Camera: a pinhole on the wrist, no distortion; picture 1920 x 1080 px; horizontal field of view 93.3 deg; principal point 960.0 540.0 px. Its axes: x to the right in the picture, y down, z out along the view. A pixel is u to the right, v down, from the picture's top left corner.
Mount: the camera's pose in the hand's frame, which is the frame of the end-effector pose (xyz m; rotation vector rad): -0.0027 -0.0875 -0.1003 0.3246 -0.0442 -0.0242
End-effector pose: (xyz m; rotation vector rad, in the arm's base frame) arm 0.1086 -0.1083 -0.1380 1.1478 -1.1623 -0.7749
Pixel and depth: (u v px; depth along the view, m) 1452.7 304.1 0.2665
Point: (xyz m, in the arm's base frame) 0.0332 -0.3307 -0.3342
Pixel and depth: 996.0 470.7 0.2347
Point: 0.0110 -0.1856 -0.3122
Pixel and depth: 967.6 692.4 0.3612
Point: -0.1339 -0.2060 -0.2835
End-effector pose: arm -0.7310 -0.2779 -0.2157 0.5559 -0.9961 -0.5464
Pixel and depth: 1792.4 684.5 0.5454
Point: -0.9673 -0.8140 0.1495
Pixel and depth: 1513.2 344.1 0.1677
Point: -0.7667 -0.4777 -0.2546
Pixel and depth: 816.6 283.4 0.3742
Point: -1.0108 -0.4884 -0.3724
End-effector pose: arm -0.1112 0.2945 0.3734 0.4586 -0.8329 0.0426
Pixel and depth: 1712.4 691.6 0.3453
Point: -0.0775 0.0153 0.6590
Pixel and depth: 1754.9 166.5 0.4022
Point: 0.0229 -0.1961 0.6062
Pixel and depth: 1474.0 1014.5 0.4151
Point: -0.2214 0.0933 0.7376
